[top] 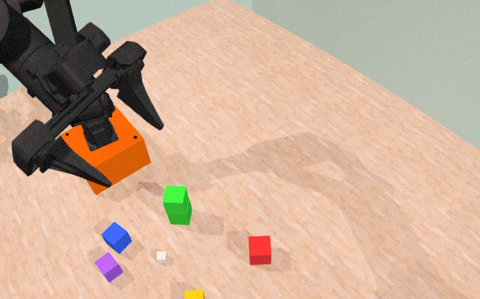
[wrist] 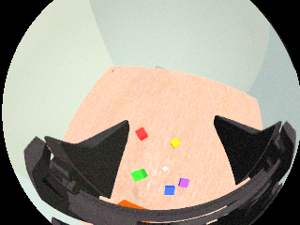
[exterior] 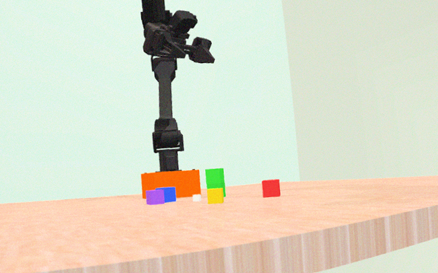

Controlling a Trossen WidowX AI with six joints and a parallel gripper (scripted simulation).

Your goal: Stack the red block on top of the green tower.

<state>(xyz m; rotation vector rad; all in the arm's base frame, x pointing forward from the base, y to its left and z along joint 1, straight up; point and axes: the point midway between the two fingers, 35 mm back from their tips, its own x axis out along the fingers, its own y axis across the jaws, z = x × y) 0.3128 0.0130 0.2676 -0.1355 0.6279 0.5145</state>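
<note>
My gripper tip is 300 mm above the red block, 140 mm to the right of it and 30 mm short of it. Round my gripper tip: yellow cube (310 mm below, 50 mm ahead); then purple cube (310 mm below, 110 mm to the right, 80 mm behind); then small white cube (320 mm below, 50 mm behind, 20 mm to the right).
</note>
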